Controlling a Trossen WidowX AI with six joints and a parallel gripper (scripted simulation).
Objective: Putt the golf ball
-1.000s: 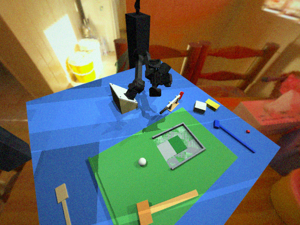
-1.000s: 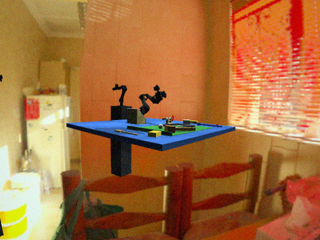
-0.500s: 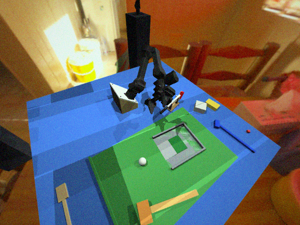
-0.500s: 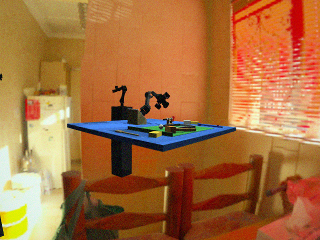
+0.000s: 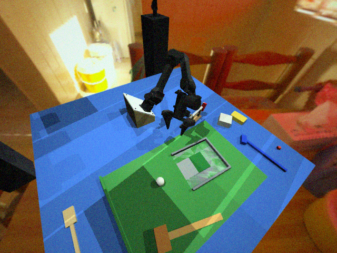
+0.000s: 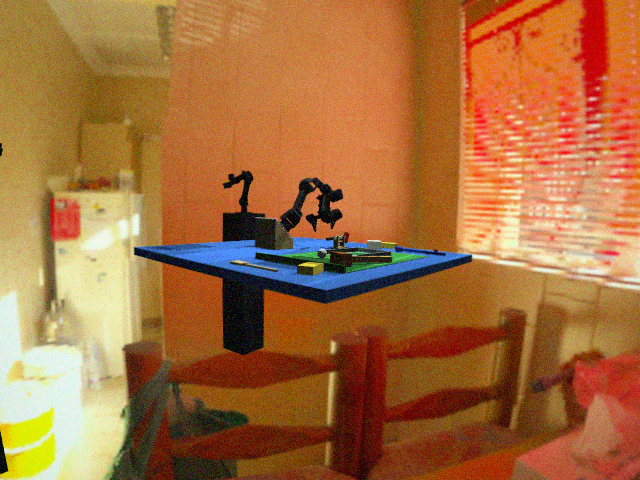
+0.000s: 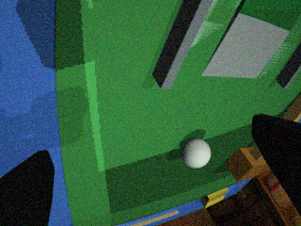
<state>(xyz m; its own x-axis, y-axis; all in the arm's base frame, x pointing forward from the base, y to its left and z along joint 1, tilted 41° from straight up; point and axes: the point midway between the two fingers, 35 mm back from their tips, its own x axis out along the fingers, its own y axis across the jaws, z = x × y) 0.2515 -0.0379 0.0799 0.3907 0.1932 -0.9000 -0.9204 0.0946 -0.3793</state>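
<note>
Now: gripper tip 240 mm to the right of the red putter, 60 mm past it and 50 mm above it. From my gripper tip the other things lie so: white golf ball 210 mm to the right, 130 mm ahead, 90 mm below; white block 400 mm to the left, 100 mm ahead, 90 mm below; green mat 200 mm ahead, 110 mm below, 90 mm to the right.
</note>
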